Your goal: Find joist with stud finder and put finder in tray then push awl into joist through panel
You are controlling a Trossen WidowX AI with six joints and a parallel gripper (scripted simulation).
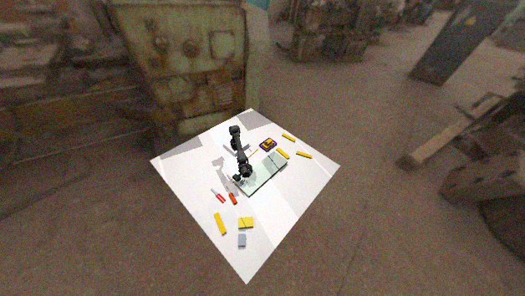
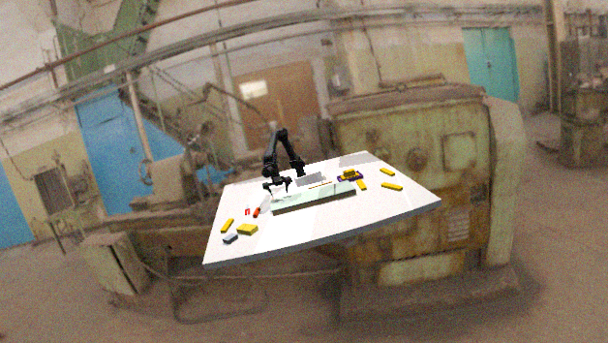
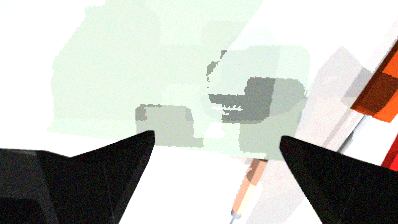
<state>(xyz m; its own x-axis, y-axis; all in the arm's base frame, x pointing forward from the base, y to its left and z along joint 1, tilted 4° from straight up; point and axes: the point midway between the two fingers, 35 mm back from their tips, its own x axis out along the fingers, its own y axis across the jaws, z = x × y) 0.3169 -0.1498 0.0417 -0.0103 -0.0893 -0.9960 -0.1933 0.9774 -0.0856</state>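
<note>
Now: the awl 11 cm behind my gripper tip, 7 cm to the right of it and 6 cm below it. Also, from my gripper tip: yellow block (30 cm ahead, 20 cm to the right, 5 cm below); thin pencil-like stick (27 cm to the left, 19 cm behind, 6 cm below); grey block (38 cm ahead, 29 cm to the right, 5 cm below).
</note>
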